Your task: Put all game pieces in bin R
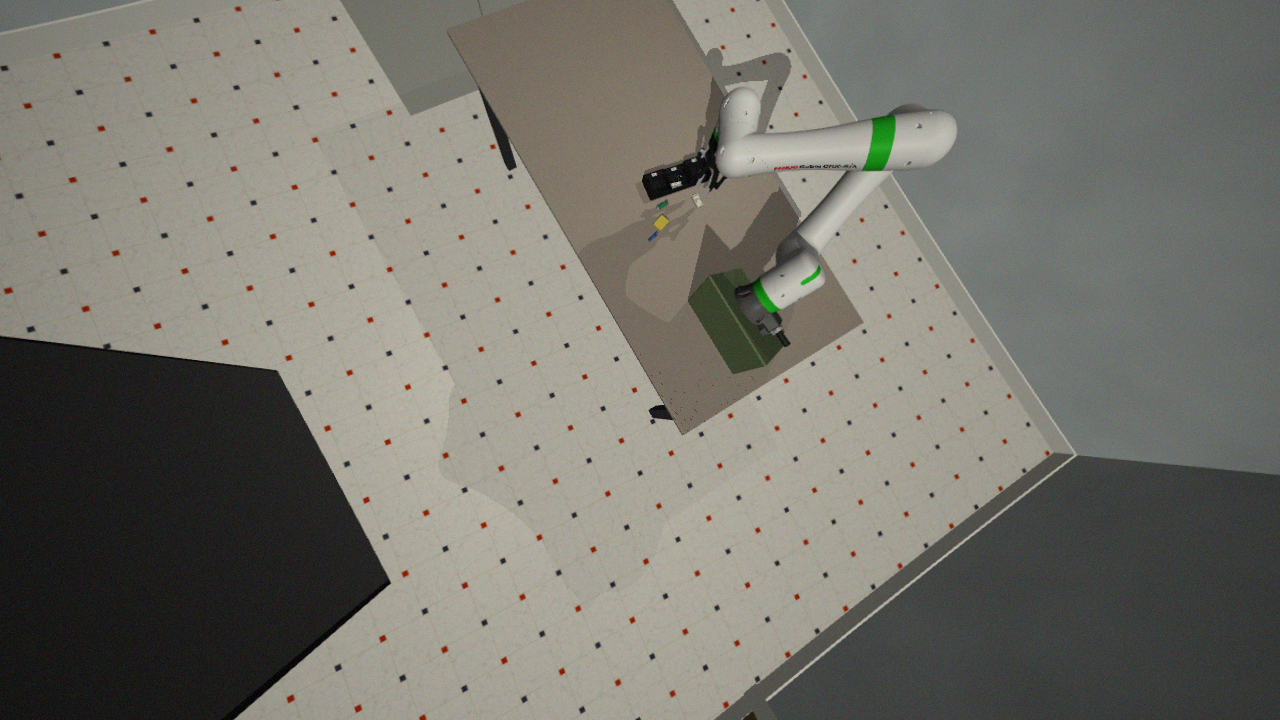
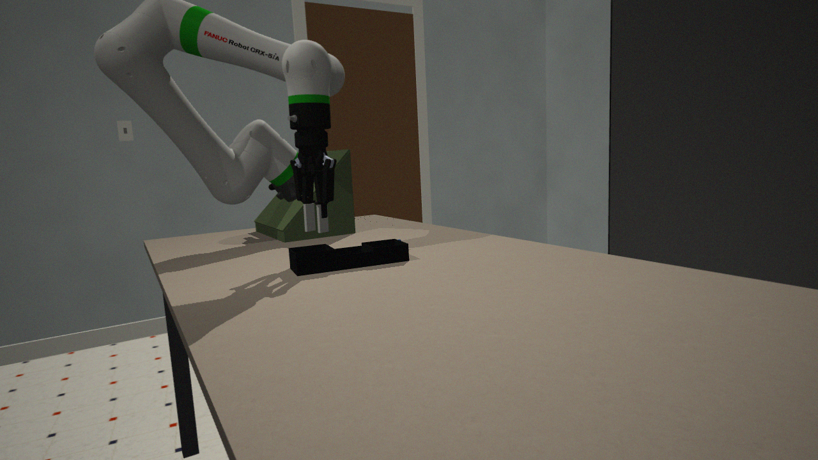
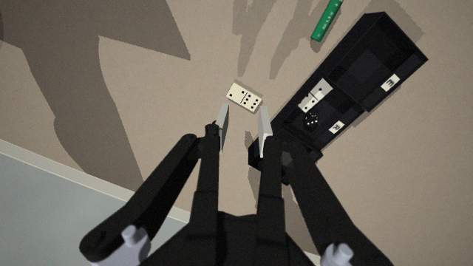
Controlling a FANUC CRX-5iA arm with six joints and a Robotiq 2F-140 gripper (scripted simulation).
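The bin R is 11 cm ahead of my hand, 2 cm to the left of it and 8 cm below it. Also, from my hand: green battery: 6 cm ahead, 13 cm to the left, 9 cm below; black die: 11 cm ahead, 8 cm below; yellow block: 1 cm ahead, 18 cm to the left, 9 cm below.
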